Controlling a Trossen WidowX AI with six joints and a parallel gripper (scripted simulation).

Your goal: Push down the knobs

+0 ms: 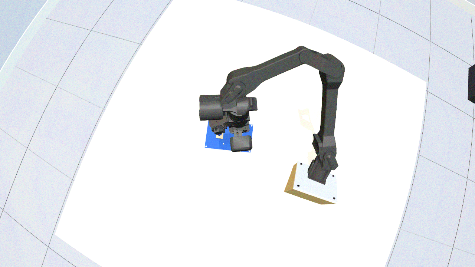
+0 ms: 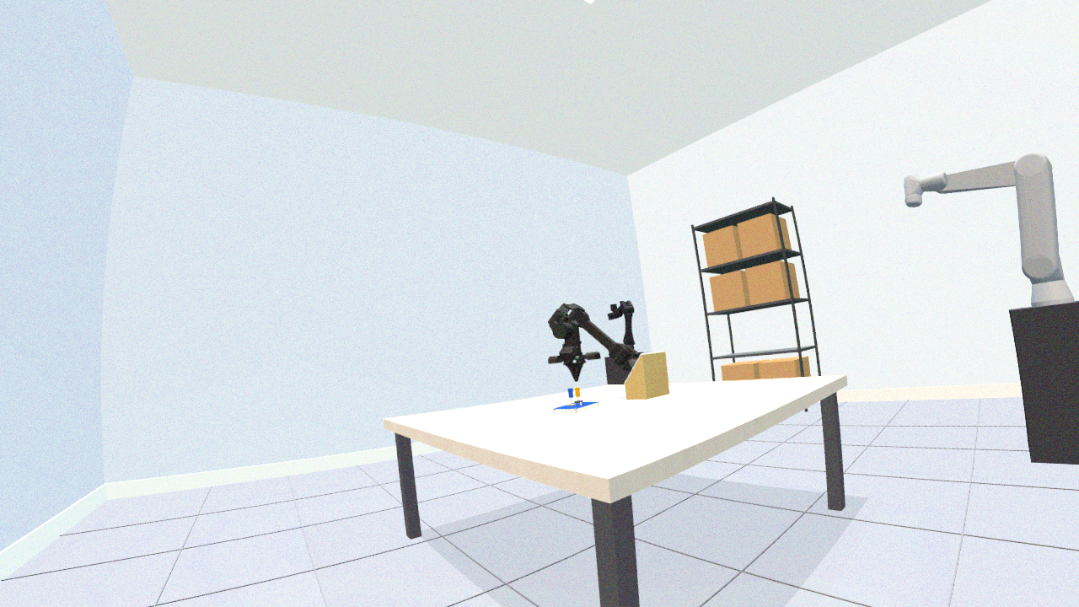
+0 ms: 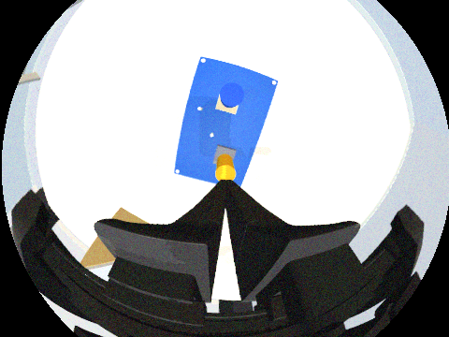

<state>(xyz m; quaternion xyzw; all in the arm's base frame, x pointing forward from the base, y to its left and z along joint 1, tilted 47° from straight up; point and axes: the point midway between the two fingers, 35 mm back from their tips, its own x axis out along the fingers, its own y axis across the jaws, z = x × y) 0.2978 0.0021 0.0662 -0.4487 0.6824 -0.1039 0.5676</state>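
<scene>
Now: the orange knob 40 mm below my gripper tip. Also, from my gripper tip: dark blue knob (60 mm ahead, 40 mm below, 30 mm to the left).
</scene>
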